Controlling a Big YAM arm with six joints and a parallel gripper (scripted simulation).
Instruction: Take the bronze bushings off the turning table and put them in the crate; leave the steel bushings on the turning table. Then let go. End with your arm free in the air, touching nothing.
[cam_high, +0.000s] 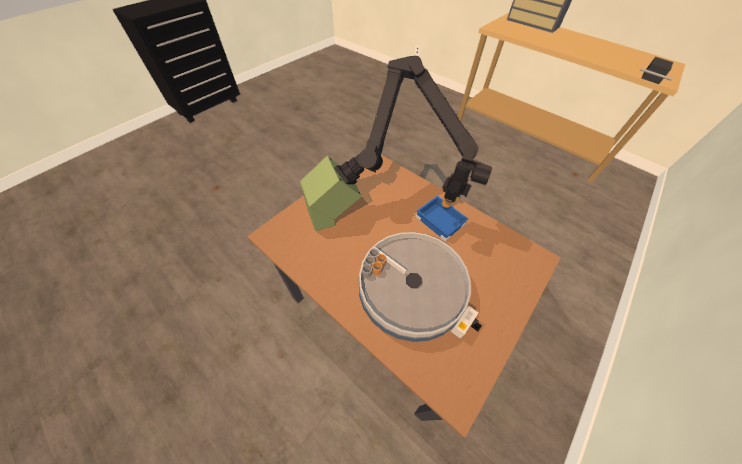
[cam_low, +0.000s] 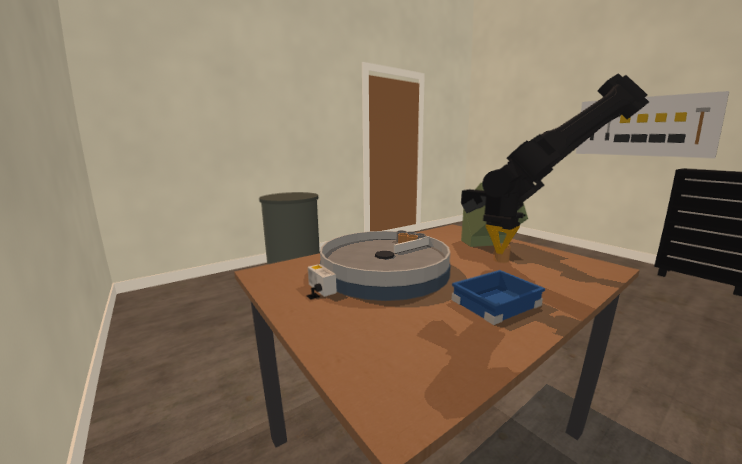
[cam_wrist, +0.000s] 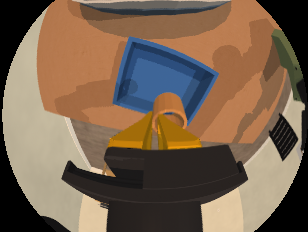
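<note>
The blue crate lies 20 mm behind my hand, 10 mm to the right of it and 130 mm below it. Also, from my hand: grey turning table 120 mm ahead, 360 mm to the right, 100 mm below.
</note>
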